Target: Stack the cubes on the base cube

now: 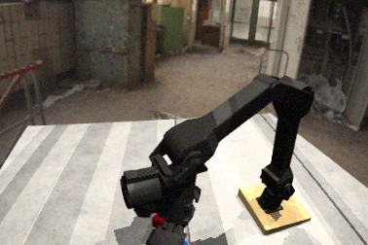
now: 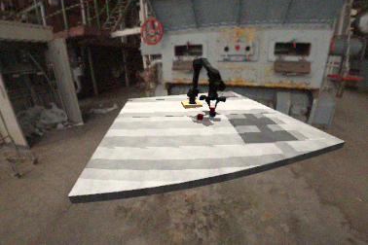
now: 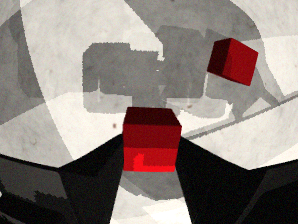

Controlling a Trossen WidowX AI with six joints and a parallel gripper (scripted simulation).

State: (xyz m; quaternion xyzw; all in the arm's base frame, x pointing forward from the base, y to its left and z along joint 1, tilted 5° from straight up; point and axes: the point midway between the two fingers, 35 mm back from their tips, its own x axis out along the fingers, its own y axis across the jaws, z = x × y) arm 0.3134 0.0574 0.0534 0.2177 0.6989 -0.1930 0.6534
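Right now the blue cube is 40 mm below my gripper tip, 20 mm behind it and 10 mm to the left of it.
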